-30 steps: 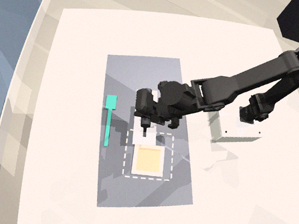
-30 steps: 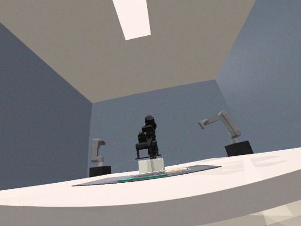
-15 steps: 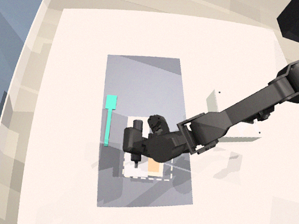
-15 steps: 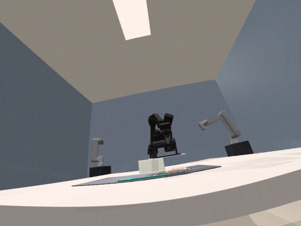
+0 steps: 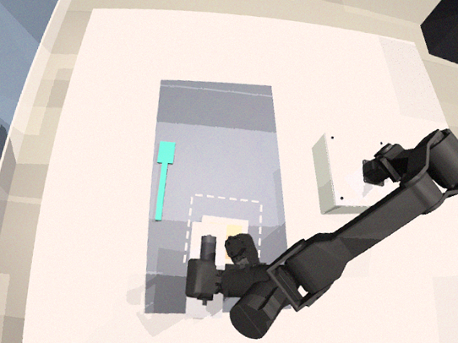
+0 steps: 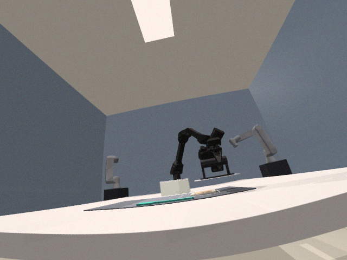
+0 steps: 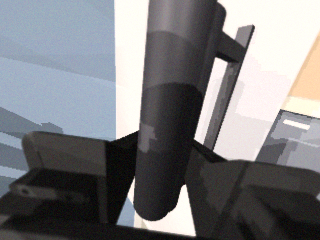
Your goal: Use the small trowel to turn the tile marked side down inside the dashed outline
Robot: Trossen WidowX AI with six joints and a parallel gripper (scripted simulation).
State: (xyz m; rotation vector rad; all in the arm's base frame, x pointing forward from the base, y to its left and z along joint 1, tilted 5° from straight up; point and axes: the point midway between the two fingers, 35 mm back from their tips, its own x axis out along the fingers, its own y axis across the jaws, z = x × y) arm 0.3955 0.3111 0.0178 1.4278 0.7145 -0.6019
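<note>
The teal trowel is 120 mm ahead of my gripper tip, 250 mm to the right of it and 100 mm below it. Also, from my gripper tip: dark-handled float 30 mm behind, 10 mm below; then tile 60 mm behind, 100 mm to the right, 100 mm below.
</note>
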